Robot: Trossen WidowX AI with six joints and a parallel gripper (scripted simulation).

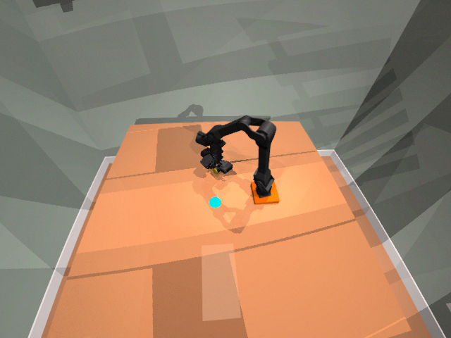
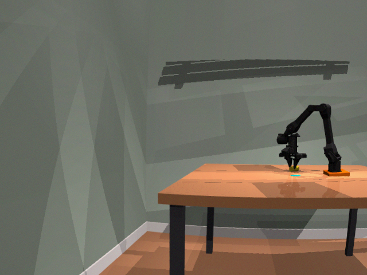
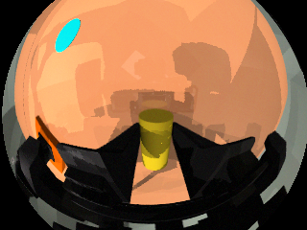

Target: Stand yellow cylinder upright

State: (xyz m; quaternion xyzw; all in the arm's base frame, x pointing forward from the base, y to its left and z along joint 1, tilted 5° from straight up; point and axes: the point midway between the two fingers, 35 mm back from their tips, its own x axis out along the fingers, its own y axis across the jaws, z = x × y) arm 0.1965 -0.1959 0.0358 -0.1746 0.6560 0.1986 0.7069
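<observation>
Now: the cyan circle 190 mm to the left of my gripper tip, 50 mm ahead of it and 20 mm below it. The rest, counted from my gripper tip: yellow tall cylinder 20 mm behind, 10 mm to the right.
</observation>
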